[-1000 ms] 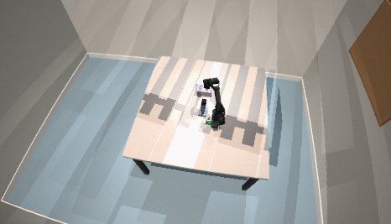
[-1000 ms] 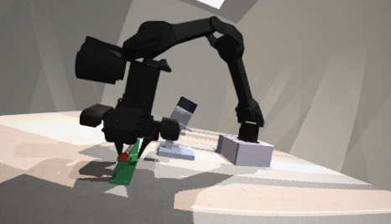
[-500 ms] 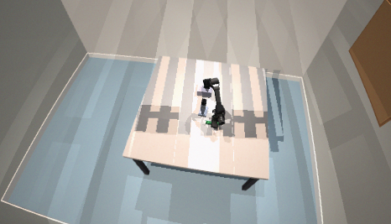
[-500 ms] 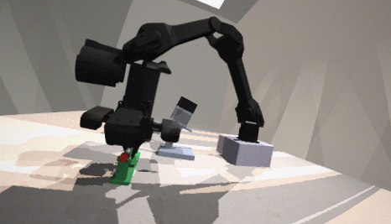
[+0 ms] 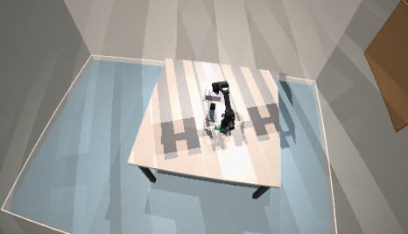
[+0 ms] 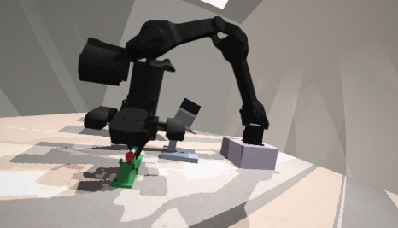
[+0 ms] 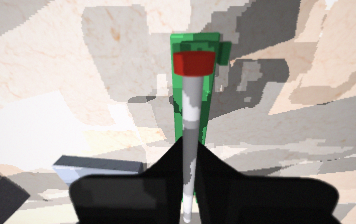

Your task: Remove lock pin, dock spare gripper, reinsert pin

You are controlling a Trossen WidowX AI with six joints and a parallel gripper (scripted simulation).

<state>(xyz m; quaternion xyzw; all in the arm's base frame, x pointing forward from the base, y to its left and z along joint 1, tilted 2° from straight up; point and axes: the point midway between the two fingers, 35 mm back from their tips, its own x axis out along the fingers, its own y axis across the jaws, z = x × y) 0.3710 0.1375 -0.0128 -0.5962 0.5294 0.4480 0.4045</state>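
The green rack lies 10 mm to the left of my gripper tip. Also, from my gripper tip: spare gripper (100 mm behind, 110 mm to the right, 110 mm above); mount (100 mm behind, 110 mm to the right, 30 mm above).
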